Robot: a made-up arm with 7 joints.
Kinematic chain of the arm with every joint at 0, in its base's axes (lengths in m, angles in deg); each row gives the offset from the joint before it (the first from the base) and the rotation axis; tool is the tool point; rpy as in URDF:
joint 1: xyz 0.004 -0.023 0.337 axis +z
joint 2: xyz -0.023 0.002 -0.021 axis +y
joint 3: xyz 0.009 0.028 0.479 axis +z
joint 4: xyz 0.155 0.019 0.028 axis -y
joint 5: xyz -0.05 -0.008 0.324 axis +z
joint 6: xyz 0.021 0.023 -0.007 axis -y
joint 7: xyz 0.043 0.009 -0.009 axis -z
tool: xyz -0.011 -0.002 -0.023 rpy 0 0 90
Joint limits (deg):
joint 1: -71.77..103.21
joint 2: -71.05..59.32
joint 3: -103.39..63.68
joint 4: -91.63..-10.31
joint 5: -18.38..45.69
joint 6: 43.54..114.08
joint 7: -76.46..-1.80
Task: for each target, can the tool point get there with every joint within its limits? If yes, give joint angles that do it. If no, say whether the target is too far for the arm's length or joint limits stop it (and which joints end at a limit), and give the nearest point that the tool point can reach.
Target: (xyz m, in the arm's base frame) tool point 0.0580 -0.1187 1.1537
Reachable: yes | joints -53.91 -23.76 -11.62 -56.55 20.65 93.56 -64.48
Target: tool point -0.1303 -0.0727 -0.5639
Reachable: no: joint limits stop it (at a limit: joint 1, joint 2, joint 4, joint 7) | nearest point 0.1274 -0.6485 0.1392 | short by 0.945 m
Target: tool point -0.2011 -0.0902 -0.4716
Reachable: no: joint limits stop it (at a limit: joint 1, joint 2, joint 4, joint 7) | nearest point 0.0697 -0.6565 0.1554 | short by 0.887 m
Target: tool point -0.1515 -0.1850 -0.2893
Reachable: no: joint limits stop it (at a limit: joint 1, joint 2, joint 4, joint 7) | nearest point 0.0564 -0.6555 0.1623 | short by 0.684 m
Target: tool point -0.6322 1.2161 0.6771
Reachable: no: too far | nearest point -0.3910 0.7464 0.6527 | short by 0.529 m
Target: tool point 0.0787 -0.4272 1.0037
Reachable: yes | joints 22.49 -18.56 -79.45 -63.23 38.70 67.70 -50.96
